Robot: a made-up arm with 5 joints.
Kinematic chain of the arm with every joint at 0, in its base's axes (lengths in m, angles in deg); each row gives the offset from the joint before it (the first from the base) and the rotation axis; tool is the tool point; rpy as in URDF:
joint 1: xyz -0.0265 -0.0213 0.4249 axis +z
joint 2: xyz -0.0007 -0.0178 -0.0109 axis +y
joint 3: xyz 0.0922 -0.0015 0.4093 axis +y
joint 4: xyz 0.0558 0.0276 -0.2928 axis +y
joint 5: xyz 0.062 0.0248 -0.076 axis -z
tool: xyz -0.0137 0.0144 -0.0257 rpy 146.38 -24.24 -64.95
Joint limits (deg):
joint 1: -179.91..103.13
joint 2: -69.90..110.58
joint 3: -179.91..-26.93
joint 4: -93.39..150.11
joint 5: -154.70..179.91
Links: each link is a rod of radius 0.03 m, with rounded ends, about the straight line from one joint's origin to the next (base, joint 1, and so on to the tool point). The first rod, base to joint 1, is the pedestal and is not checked.
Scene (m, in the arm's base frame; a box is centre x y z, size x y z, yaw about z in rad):
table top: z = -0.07
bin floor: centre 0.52 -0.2 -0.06 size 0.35 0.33 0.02 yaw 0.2
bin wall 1: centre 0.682 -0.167 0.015 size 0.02 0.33 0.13 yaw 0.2
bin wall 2: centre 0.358 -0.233 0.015 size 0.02 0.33 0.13 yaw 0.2
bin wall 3: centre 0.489 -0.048 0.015 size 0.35 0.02 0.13 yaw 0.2
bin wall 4: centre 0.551 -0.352 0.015 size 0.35 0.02 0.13 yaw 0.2
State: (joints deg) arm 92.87 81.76 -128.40 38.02 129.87
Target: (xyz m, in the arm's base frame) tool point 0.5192 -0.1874 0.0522
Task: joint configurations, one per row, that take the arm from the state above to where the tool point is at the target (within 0.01 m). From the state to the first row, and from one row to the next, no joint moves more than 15 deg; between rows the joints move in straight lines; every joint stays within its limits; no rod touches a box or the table.
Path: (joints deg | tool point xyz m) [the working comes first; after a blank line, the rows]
Joints at the target: -20.24 73.38 -91.82 54.62 133.99
Straight joint move there: touches bin wall 3.

1: 79.81 74.64 -130.78 36.24 122.41 | 0.0794 0.7764 0.2488
2: 66.76 67.51 -133.16 34.46 114.95 | 0.2625 0.7517 0.3704
3: 53.70 60.39 -135.54 32.68 107.49 | 0.4285 0.6688 0.4939
4: 40.65 53.27 -137.92 30.90 100.03 | 0.5576 0.5383 0.6164
5: 27.59 46.14 -140.30 29.11 92.57 | 0.6354 0.3767 0.7349
6: 14.53 39.02 -142.67 27.33 85.11 | 0.6551 0.2049 0.8463
7: 5.84 47.61 -129.96 34.16 97.33 | 0.7540 0.1036 0.6285
8: -2.85 56.20 -117.25 40.98 109.55 | 0.7587 -0.0191 0.4042
9: -11.55 64.79 -104.53 47.80 121.77 | 0.6720 -0.1261 0.2033
10: -20.24 73.38 -91.82 54.62 133.99 | 0.5192 -0.1874 0.0522

